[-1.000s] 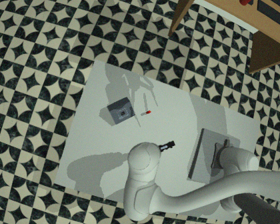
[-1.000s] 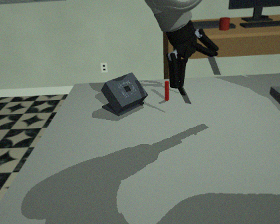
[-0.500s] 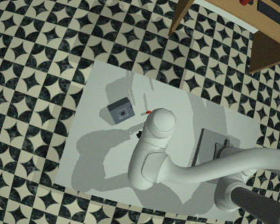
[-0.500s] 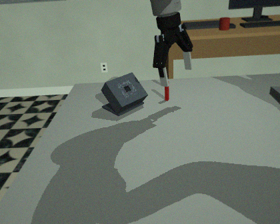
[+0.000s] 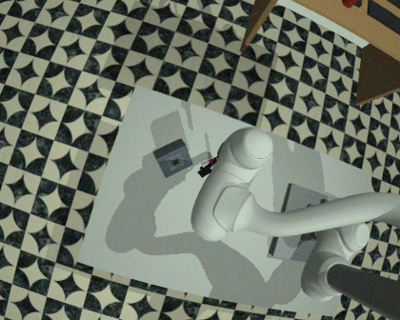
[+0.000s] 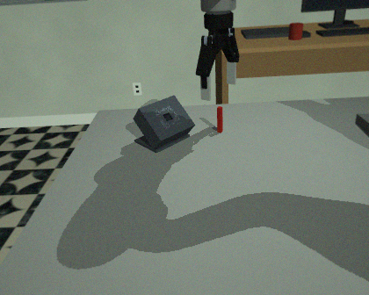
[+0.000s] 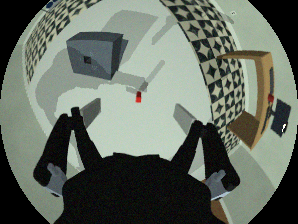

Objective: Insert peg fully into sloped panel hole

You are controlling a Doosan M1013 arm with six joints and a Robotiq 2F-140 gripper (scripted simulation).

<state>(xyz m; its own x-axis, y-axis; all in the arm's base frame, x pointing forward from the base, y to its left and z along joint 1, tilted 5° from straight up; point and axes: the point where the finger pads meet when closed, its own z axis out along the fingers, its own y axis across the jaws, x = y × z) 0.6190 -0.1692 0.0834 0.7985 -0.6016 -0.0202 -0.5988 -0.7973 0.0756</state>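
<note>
My gripper is now 10 cm above the red peg.
</note>
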